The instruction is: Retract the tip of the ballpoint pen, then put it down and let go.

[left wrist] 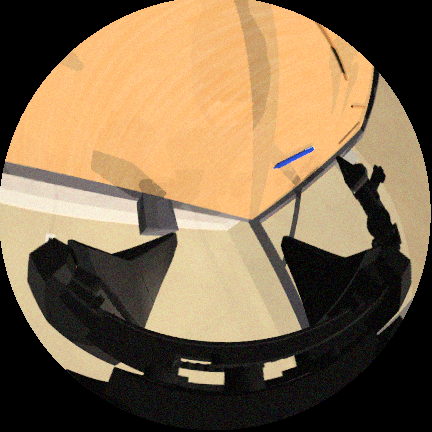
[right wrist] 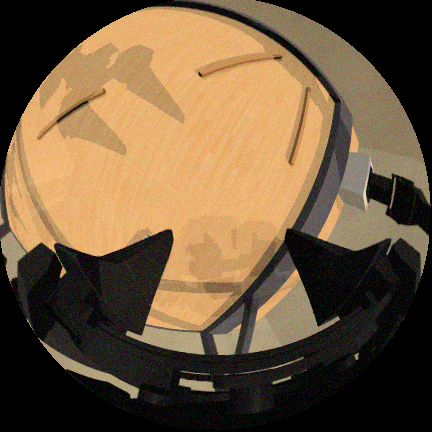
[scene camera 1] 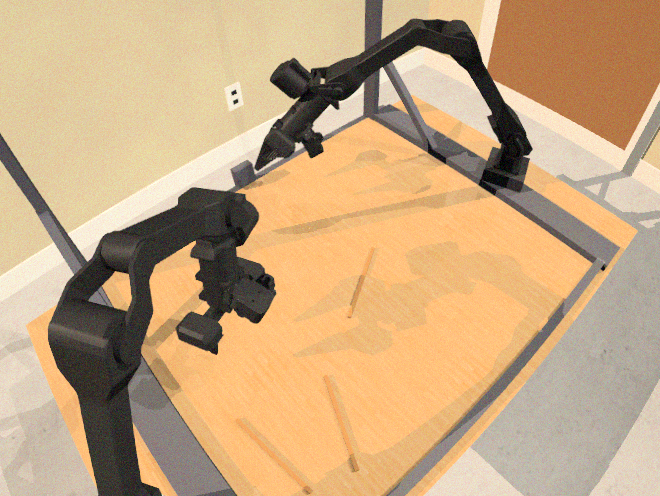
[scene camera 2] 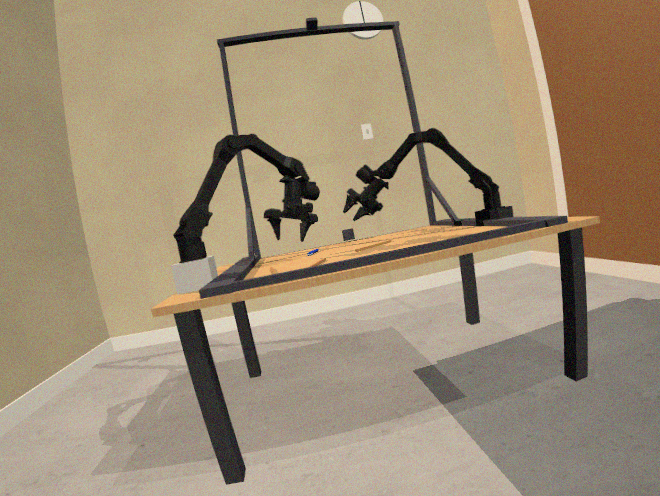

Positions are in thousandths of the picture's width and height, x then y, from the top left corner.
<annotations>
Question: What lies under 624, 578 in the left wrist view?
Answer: A dark metal frame post.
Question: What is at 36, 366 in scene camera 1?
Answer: A dark metal frame post.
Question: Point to a raised dark rim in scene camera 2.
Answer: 351, 566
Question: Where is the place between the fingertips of the right gripper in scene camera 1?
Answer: At 346, 674
</annotations>
